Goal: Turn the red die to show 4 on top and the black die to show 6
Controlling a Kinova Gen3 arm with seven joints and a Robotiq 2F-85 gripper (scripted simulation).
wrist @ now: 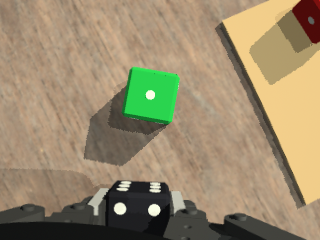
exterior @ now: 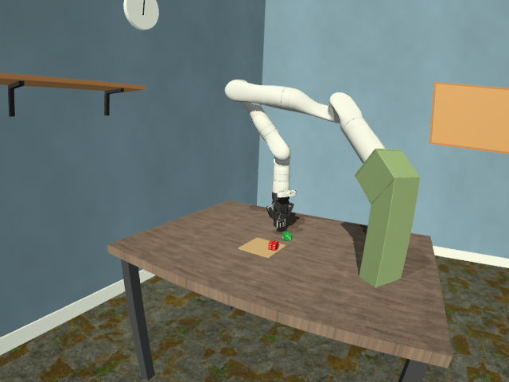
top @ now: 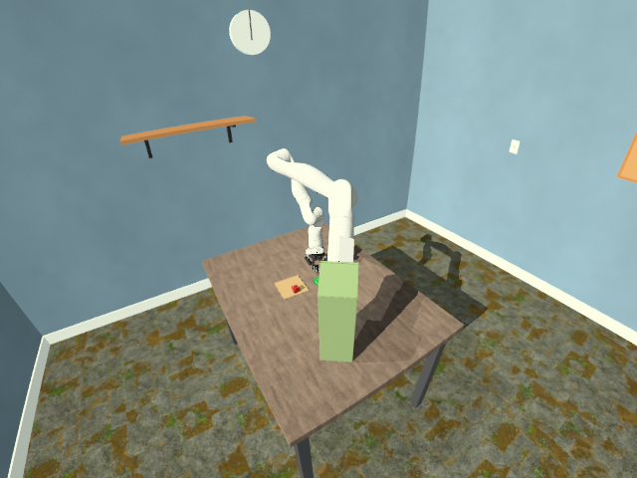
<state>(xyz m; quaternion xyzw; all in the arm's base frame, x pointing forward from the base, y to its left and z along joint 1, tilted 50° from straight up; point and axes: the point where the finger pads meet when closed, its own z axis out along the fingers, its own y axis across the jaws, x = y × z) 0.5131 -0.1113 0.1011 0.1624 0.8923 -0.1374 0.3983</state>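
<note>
My hand is 5 cm past the green die, 4 cm above it and 3 cm to the right of it. The rest, counted from my hand: black die (1 cm below); tan mat (17 cm to the left, 5 cm below); red die (17 cm to the left, 5 cm behind, 4 cm below).
</note>
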